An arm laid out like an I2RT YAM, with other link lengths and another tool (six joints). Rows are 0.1 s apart.
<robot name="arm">
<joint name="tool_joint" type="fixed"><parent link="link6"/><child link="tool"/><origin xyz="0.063 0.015 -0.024" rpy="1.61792 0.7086 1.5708"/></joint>
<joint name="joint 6" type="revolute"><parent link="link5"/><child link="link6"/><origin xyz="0.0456 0 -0.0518"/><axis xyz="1 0 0"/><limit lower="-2.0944" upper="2.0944"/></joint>
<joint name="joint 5" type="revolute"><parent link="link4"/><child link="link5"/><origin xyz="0.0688 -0.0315 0.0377"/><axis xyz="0 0 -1"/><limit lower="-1.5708" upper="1.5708"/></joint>
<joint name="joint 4" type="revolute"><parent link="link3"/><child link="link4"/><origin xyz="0.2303 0.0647 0.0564"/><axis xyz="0 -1 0"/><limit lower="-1.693" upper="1.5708"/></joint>
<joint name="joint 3" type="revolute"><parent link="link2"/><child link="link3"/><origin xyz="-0.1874 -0.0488 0"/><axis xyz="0 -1 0"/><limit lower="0" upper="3.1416"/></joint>
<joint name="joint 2" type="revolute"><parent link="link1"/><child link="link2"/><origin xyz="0.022 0.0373 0.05"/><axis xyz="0 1 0"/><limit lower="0" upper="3.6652"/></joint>
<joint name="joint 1" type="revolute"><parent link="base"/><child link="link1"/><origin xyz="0 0 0.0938"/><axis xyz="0 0 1"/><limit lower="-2.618" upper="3.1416"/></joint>
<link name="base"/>
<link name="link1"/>
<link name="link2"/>
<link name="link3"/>
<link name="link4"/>
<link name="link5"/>
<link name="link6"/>
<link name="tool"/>
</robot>
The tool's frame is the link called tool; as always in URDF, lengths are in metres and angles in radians.
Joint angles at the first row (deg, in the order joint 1, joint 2, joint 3, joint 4, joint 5, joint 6):
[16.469, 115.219, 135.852, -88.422, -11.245, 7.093]
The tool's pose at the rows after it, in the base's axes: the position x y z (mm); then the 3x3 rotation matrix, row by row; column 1 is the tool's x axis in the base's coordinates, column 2 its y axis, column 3 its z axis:
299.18, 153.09, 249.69; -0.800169, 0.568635, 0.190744; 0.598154, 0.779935, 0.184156; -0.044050, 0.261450, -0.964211
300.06, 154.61, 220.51; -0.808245, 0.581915, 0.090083; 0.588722, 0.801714, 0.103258; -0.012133, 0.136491, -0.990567
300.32, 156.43, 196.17; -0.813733, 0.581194, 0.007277; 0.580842, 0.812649, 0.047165; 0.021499, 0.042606, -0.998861
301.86, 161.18, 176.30; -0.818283, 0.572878, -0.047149; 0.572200, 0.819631, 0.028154; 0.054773, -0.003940, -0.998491
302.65, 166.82, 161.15; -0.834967, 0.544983, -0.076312; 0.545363, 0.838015, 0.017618; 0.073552, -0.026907, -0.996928
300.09, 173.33, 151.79; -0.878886, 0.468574, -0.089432; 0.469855, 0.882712, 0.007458; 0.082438, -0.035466, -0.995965
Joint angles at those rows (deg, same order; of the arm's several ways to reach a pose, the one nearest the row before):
[17.760, 119.284, 135.786, -90.411, -8.273, 5.913]
[18.851, 124.333, 135.719, -92.333, -5.475, 5.890]
[19.617, 128.725, 135.718, -93.470, -3.945, 5.913]
[20.273, 132.309, 135.718, -93.165, -3.989, 5.913]
[21.146, 134.930, 135.714, -92.310, -4.098, 4.885]
[22.567, 136.508, 135.720, -91.700, -4.076, 1.235]

